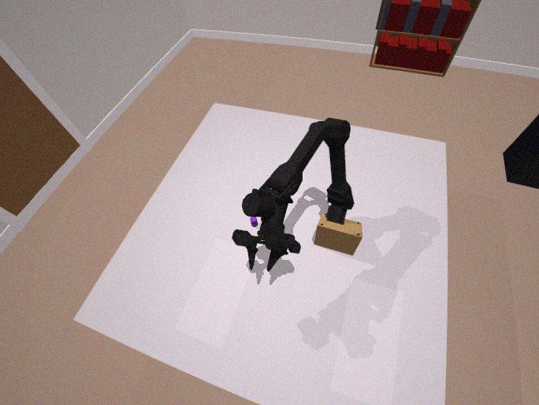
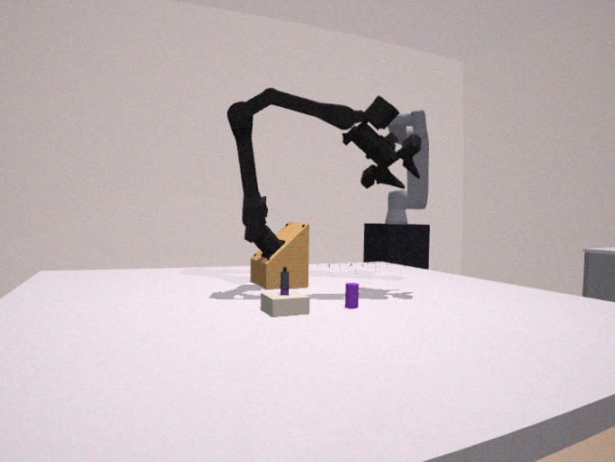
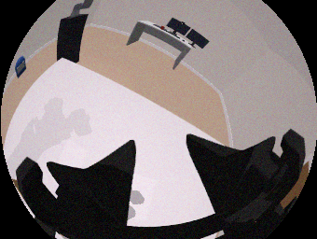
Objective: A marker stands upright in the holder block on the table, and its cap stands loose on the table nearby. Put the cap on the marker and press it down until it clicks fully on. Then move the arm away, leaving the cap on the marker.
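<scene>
My gripper tip is 150 mm short of the purple cap, 260 mm to the left of it and 260 mm above it. Round my gripper tip: grey holder block (150 mm ahead, 400 mm to the right, 260 mm below).
</scene>
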